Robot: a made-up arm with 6 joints.
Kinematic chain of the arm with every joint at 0, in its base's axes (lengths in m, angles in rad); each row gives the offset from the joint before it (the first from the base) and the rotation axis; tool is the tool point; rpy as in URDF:
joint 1: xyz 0 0 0.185 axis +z
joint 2: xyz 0 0 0 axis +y
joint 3: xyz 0.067 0 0.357 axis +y
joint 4: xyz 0.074 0 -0.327 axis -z
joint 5: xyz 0 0 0 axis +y
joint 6: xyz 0.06 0 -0.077 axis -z
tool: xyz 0 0 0 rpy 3.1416 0 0
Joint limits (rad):
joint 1: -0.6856..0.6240
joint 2: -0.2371..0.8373
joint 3: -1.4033..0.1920
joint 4: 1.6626..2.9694
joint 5: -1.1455..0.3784
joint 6: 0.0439..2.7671
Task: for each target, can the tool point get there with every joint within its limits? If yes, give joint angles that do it. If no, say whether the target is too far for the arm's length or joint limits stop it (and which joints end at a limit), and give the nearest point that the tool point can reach.
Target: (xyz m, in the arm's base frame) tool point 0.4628 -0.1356 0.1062
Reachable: yes | joints -0.1058 0.7036 -1.1464 1.9258 -0.5590 1.5915
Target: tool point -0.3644 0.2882 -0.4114
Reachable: no: joint limits stop it (at a limit: joint 1, joint 2, joint 4, joint 5) | nearest point 0.0872 0.0570 0.0043 | short by 0.656 m
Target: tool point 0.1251 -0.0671 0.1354
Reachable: yes | joints -0.2291 0.4822 -0.2672 2.7453 -0.7141 2.4047
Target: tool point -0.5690 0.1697 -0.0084
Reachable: no: joint limits stop it (at a limit: joint 1, joint 2, joint 3) | nearest point -0.0374 -0.0122 0.1205 | short by 0.576 m
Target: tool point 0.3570 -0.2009 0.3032
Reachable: yes | joints -0.3590 0.2813 -1.1459 2.4404 -1.0072 2.5267
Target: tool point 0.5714 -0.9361 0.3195
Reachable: no: too far | nearest point 0.4151 -0.4217 0.2615 | short by 0.541 m
